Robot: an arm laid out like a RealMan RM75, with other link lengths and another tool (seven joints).
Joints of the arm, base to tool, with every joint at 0 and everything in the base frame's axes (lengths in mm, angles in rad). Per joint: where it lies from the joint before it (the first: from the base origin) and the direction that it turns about. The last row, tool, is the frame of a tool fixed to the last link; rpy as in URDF.
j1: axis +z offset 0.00 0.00 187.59
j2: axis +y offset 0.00 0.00 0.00
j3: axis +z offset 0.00 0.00 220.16
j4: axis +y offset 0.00 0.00 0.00
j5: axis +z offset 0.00 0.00 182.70
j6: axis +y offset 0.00 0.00 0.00
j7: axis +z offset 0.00 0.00 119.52
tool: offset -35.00 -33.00 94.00 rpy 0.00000 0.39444 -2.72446
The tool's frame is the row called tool.
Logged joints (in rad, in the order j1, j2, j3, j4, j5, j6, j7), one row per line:
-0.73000, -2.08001, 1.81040, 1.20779, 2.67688, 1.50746, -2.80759
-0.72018, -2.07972, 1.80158, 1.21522, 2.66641, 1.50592, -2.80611
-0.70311, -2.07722, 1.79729, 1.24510, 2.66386, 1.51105, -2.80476
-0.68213, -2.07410, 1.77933, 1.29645, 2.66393, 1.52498, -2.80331
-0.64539, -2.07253, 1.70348, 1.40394, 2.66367, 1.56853, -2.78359
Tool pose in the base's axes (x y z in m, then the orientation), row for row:
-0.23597, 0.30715, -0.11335, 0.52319, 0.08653, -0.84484, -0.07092
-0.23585, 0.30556, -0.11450, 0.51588, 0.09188, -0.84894, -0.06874
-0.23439, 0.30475, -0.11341, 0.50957, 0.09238, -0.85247, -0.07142
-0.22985, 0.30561, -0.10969, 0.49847, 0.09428, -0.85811, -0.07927
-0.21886, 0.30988, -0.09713, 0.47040, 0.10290, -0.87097, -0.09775
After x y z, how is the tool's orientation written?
As a quaternion, w x y z.
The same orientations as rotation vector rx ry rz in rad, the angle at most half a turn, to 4 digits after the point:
0.2072, -2.0228, -0.1698
0.2207, -2.0390, -0.1651
0.2225, -2.0531, -0.1720
0.2282, -2.0766, -0.1918
0.2521, -2.1340, -0.2395

